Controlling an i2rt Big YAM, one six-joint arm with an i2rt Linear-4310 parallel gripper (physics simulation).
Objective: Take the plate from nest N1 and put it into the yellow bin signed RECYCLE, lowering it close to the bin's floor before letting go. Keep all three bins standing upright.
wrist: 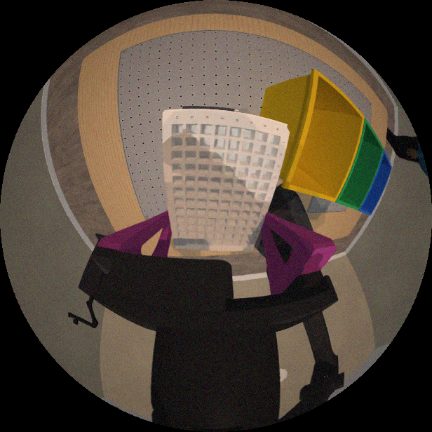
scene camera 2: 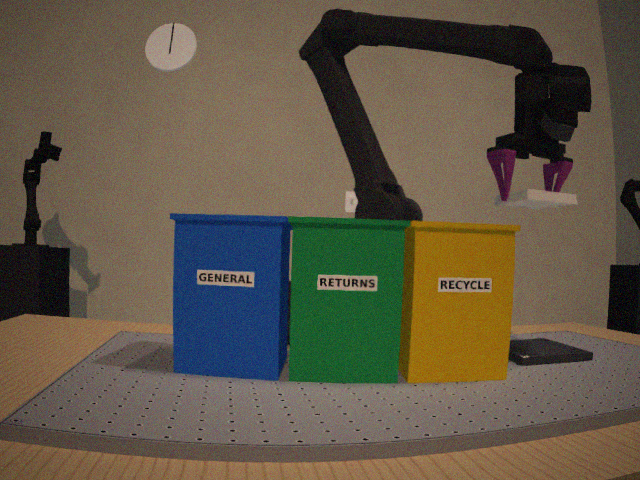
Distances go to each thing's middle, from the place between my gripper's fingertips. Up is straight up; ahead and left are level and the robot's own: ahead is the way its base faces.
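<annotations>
Counted from my hand: yellow recycle bin [scene camera 2: 458, 278], 150 mm to the right, 110 mm ahead, 140 mm below; green returns bin [scene camera 2: 347, 274], 280 mm to the right, 120 mm ahead, 140 mm below; dark nest [scene camera 2: 551, 352], 10 mm to the left, 30 mm ahead, 220 mm below; white plate [scene camera 2: 529, 198], 30 mm ahead. Going by their middles, of the things named here the plate is the nearest to my hand and the green returns bin the farthest from it.
</annotations>
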